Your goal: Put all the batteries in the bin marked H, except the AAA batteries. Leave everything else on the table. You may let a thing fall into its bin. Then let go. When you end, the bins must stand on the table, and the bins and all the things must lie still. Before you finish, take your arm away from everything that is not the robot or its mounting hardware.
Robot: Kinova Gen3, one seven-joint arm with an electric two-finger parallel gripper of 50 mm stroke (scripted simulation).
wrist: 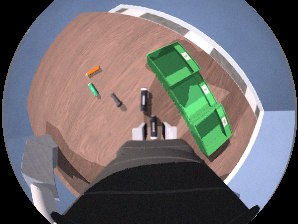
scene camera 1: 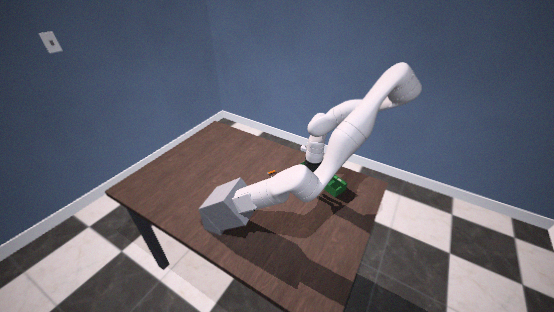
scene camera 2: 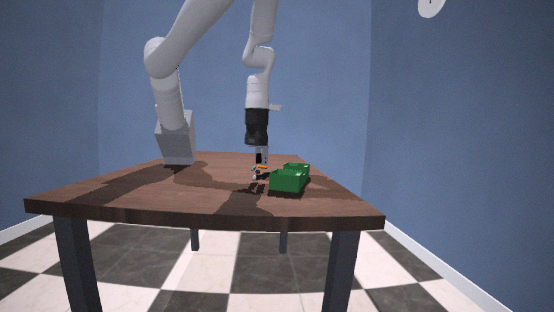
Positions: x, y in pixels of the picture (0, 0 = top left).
Labels:
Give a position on a green bin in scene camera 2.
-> At 291, 178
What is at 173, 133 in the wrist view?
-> My gripper.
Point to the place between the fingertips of my gripper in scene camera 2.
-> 261, 164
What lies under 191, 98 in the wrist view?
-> A green bin.

